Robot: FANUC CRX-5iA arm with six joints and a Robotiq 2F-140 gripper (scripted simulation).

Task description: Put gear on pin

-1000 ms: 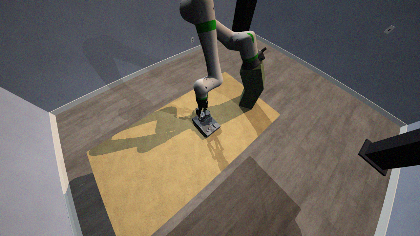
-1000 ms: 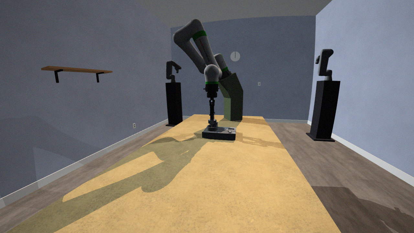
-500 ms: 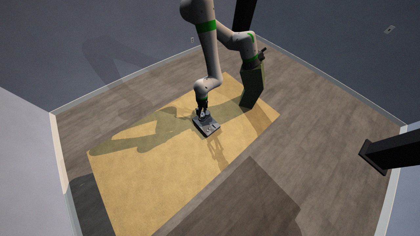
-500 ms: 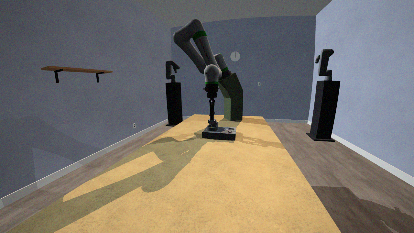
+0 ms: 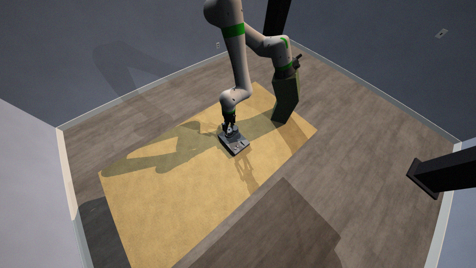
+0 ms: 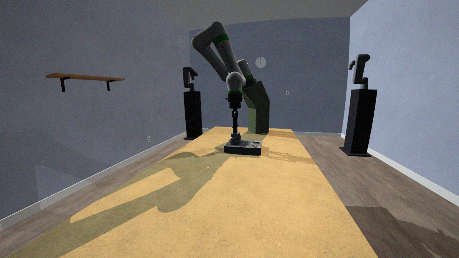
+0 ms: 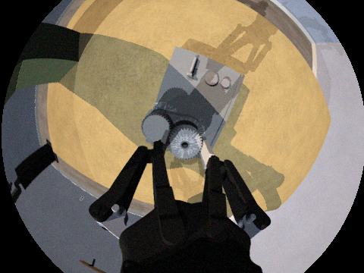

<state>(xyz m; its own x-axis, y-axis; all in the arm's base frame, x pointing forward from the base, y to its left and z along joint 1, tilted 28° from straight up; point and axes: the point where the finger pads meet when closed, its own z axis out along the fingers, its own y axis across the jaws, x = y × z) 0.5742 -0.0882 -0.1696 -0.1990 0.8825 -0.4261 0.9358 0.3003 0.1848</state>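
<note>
My hand is 2 cm above the light toothed gear. The rest, counted from my hand: peg (4 cm behind, 13 cm to the left, 8 cm below).
</note>
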